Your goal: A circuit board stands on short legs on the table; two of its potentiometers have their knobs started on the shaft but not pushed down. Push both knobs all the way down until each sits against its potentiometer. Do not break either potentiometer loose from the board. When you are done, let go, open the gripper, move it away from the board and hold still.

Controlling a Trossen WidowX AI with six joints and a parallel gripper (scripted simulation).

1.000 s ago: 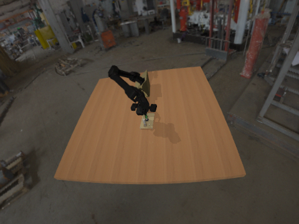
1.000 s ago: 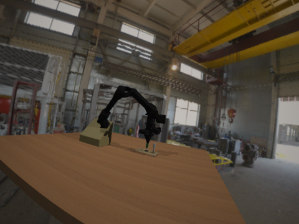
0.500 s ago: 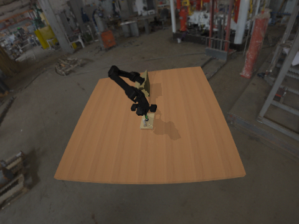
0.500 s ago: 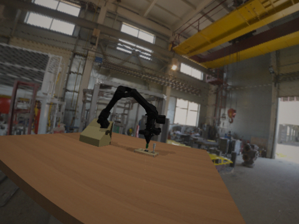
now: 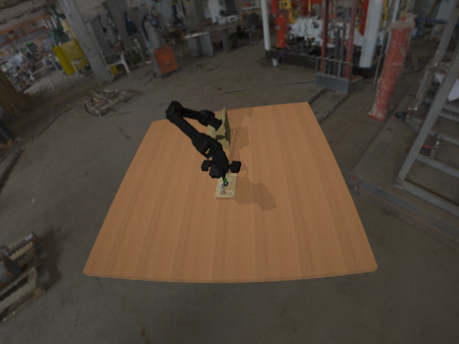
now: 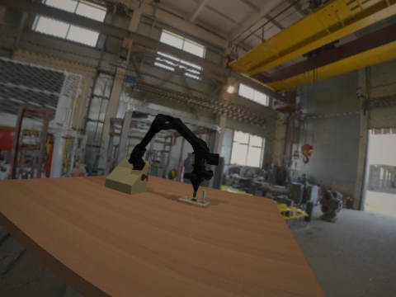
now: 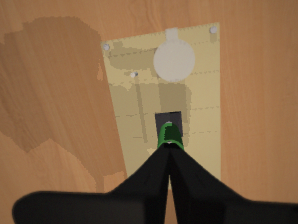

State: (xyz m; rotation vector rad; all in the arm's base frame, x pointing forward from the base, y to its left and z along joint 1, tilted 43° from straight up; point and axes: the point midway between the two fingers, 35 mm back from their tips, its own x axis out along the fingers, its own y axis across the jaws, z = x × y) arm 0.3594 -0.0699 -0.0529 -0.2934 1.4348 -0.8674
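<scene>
Now: gripper tip 5 cm short of the grey knob and 2 cm to the left of it.
</scene>
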